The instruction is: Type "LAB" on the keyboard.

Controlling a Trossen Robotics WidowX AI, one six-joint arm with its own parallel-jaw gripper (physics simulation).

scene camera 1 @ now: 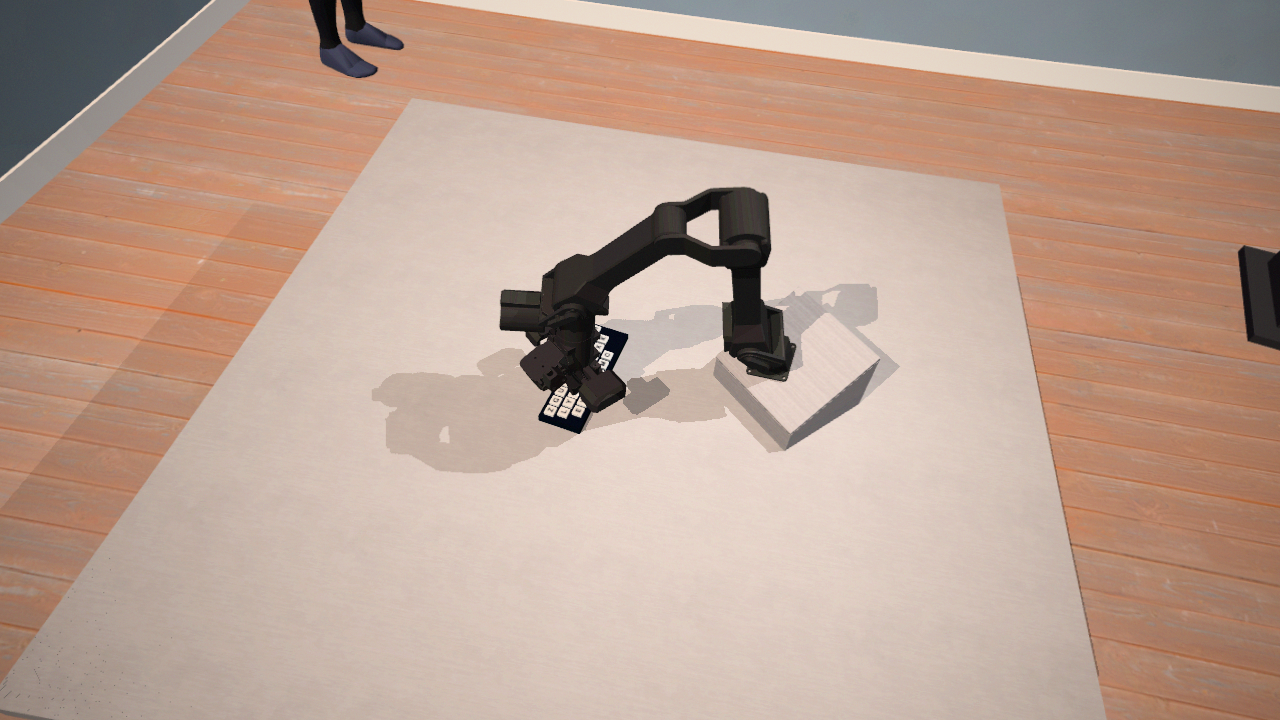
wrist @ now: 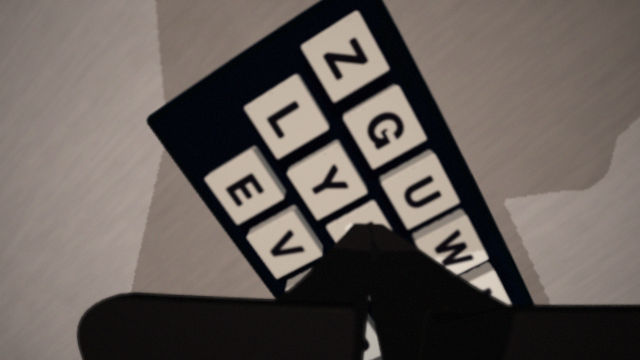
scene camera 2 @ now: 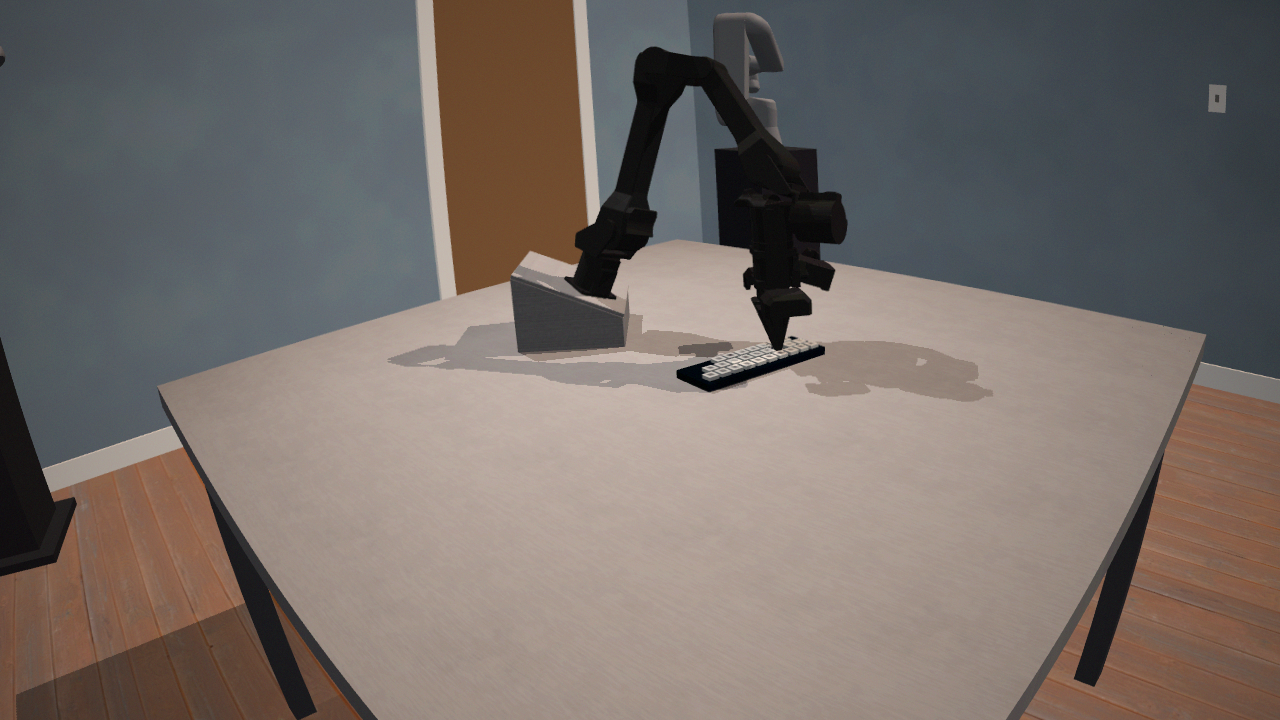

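Where they show: gripper, fingertip midpoint: (scene camera 1: 574,392) (wrist: 367,238) (scene camera 2: 777,350); arm's base, origin of the base link: (scene camera 1: 771,359) (scene camera 2: 589,289).
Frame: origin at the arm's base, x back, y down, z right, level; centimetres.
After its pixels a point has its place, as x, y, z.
Observation:
The dark keyboard (scene camera 1: 563,424) @[-25.8, 6.4, -20.9] (scene camera 2: 693,376) @[-27.8, 6.4, -0.2] (wrist: 200,120) @[-24.6, 6.4, -20.1] with cream letter keys lies on the table. In the wrist view its Z key (wrist: 345,56) @[-28.7, 5.9, -19.7], G key (wrist: 385,127) @[-28.9, 5.9, -17.7], L key (wrist: 286,117) @[-26.8, 5.8, -19.1], Y key (wrist: 327,180) @[-26.9, 5.8, -17.1], U key (wrist: 420,190) @[-29.0, 5.8, -15.7], E key (wrist: 244,186) @[-24.8, 5.9, -18.0] and V key (wrist: 285,242) @[-25.0, 5.8, -16.0] show. My gripper (scene camera 1: 575,391) @[-27.0, 6.3, -14.9] (scene camera 2: 777,347) @[-27.0, 6.3, -14.9] (wrist: 367,238) @[-27.0, 6.3, -14.9] is shut and empty, pointing down. Its tips are at the B key (wrist: 357,220) @[-27.0, 6.2, -15.6], beside Y in the middle row, and cover the letter. They look at key height; contact or key travel cannot be told. The A key cannot be made out.
The arm's base stands on a sloped grey block (scene camera 1: 810,394) @[7.4, -0.2, -4.1] (scene camera 2: 568,317) @[-4.2, 2.5, 5.9] on the table (scene camera 1: 626,573) @[-7.4, 7.5, -38.2] (scene camera 2: 626,519) @[-52.2, 7.5, 23.3]. Arm shadows fall across the keyboard and table. A person's feet (scene camera 1: 349,60) show on the floor beyond the table. Another robot arm (scene camera 2: 732,71) stands behind the table.

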